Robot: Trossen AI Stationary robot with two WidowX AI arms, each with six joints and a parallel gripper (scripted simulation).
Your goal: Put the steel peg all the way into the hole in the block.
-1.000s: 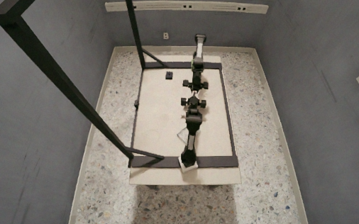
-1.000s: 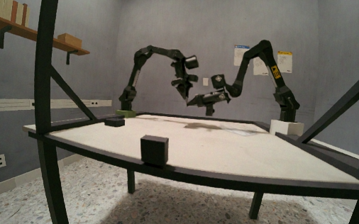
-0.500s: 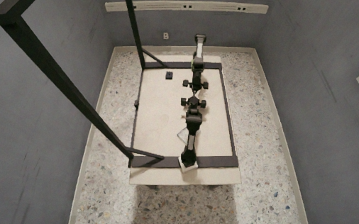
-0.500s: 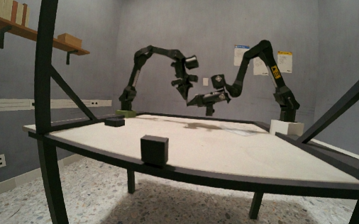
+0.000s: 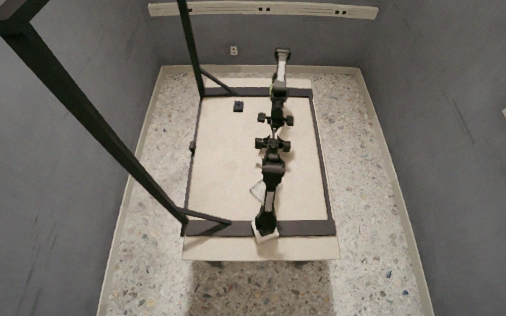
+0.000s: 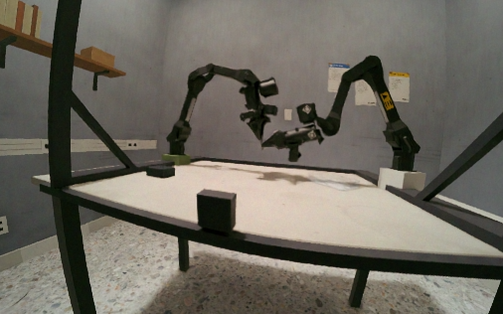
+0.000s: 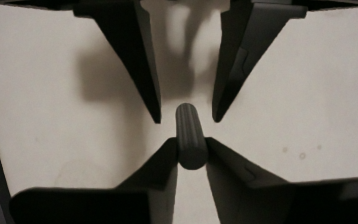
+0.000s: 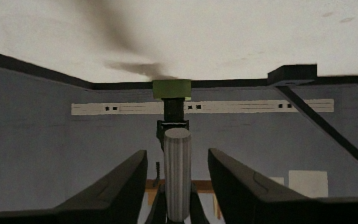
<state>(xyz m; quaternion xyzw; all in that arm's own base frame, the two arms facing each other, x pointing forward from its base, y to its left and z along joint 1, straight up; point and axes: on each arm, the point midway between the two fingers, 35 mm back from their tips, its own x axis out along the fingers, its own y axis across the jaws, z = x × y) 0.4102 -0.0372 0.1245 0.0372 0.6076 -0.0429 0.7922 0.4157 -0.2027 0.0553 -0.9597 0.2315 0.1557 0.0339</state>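
Now: the dark block 240 mm behind my left hand, 260 mm to the left of it and 150 mm below it. From my left hand the other things lie so: steel peg 20 mm to the right, 40 mm below; then tray 10 mm behind, 280 mm to the right, 160 mm below.
My right hand is 40 mm to the right of the steel peg. From my right hand the other things lie so: dark block: 310 mm to the left, 240 mm behind, 100 mm below; then tray: 230 mm to the right, 120 mm below, 10 mm behind.
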